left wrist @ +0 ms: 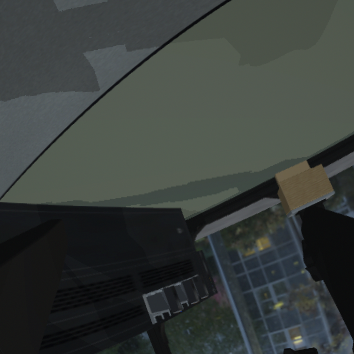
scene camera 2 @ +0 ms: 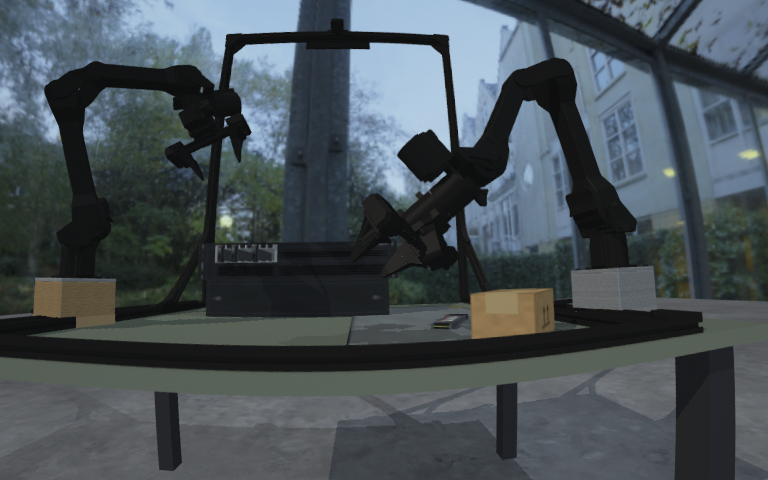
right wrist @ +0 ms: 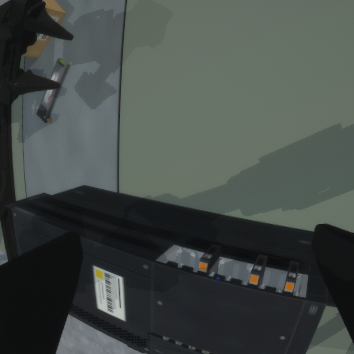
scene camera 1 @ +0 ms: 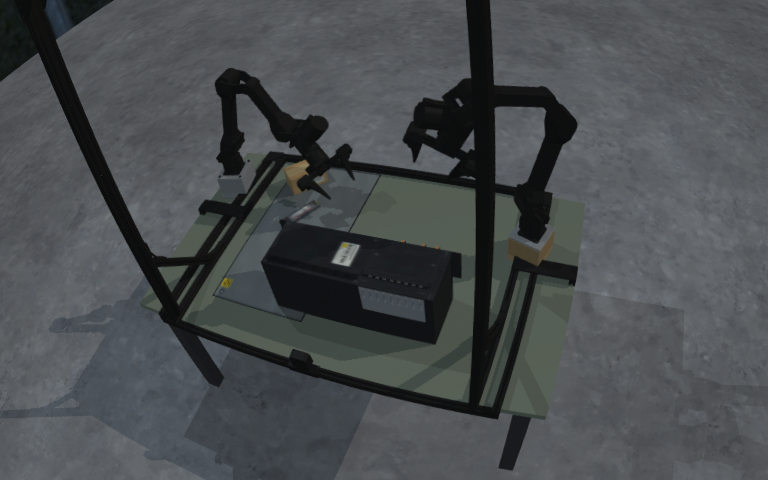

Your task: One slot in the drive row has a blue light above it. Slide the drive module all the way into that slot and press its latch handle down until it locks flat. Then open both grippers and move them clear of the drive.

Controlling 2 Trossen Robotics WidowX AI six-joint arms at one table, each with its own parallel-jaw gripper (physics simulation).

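Frame: origin at the left arm's base, x back, y right, z up, level; centimetres.
Seen in the pictures: left gripper, fingertip midpoint: (left wrist: 187, 227) (scene camera 2: 367, 268) (right wrist: 64, 62) (scene camera 1: 342, 189); right gripper, fingertip midpoint: (scene camera 2: 221, 170) (right wrist: 201, 243) (scene camera 1: 431, 169); left arm's base, origin of the base link: (scene camera 2: 610, 268) (scene camera 1: 234, 169); right arm's base, origin of the base link: (scene camera 2: 76, 278) (scene camera 1: 532, 231).
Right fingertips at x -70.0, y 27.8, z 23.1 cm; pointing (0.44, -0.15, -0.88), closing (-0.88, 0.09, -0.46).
Note:
Pixels of each thing's top centre, then the offset from my right fingertips to it. Level surfaces: height alone.
- drive module, middle of its top: (scene camera 2: 447, 318) (right wrist: 51, 91) (scene camera 1: 300, 213) dz -30.6, dx +43.1, dy -15.0 cm
- black drive chassis, middle of its top: (right wrist: 122, 303) (left wrist: 95, 340) (scene camera 1: 352, 257) (scene camera 2: 300, 245) dz -14.2, dx +17.3, dy +15.7 cm
- cardboard box, middle of its top: (scene camera 2: 514, 290) (right wrist: 23, 22) (scene camera 1: 304, 167) dz -25.5, dx +45.7, dy -31.0 cm
- grey mat, its level: dz -31.5 cm
The drive module (scene camera 1: 303, 211) (scene camera 2: 450, 320) (right wrist: 49, 102) lies flat on the grey mat, a green tip at one end and a dark end with an orange tab at the other. The black drive chassis (scene camera 1: 305, 243) (scene camera 2: 294, 297) (left wrist: 100, 235) (right wrist: 200, 300) has a drive row with several orange-tabbed handles. A small blue light (right wrist: 218, 278) glows beside an empty-looking slot, between two handles. My left gripper (scene camera 1: 341, 188) (scene camera 2: 368, 268) (right wrist: 64, 62) is open and empty, above the module. My right gripper (scene camera 1: 433, 168) (scene camera 2: 220, 170) (right wrist: 201, 243) is open and empty, high beyond the chassis in scene camera 1.
A cardboard box (scene camera 1: 294, 176) (scene camera 2: 498, 314) stands near the module on the grey mat (scene camera 1: 249, 271) (right wrist: 75, 160). A black frame with tall posts (scene camera 1: 484, 226) surrounds the table. A wooden block (scene camera 1: 531, 249) (left wrist: 305, 190) is under the right arm's base.

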